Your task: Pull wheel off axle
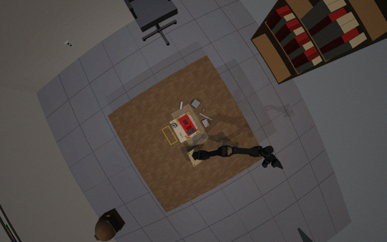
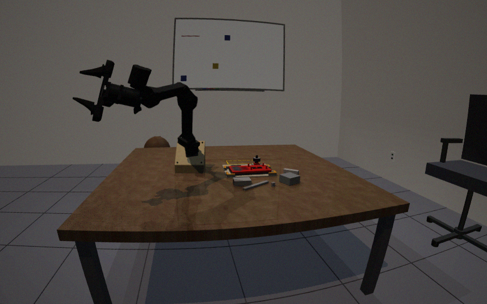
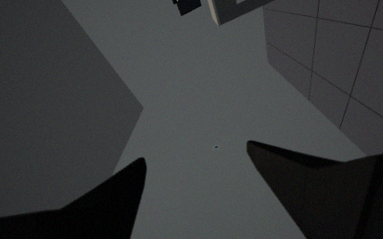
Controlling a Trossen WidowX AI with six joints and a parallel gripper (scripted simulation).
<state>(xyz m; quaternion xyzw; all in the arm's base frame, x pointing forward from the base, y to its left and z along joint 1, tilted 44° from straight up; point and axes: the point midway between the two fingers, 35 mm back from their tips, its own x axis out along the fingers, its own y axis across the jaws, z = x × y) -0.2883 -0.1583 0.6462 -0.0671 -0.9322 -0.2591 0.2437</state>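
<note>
Right now the grey block is 800 mm ahead of my gripper tip, 420 mm below it and 310 mm to the left of it. Round my gripper tip: dark wheel: 720 mm ahead, 610 mm to the left, 400 mm below.
</note>
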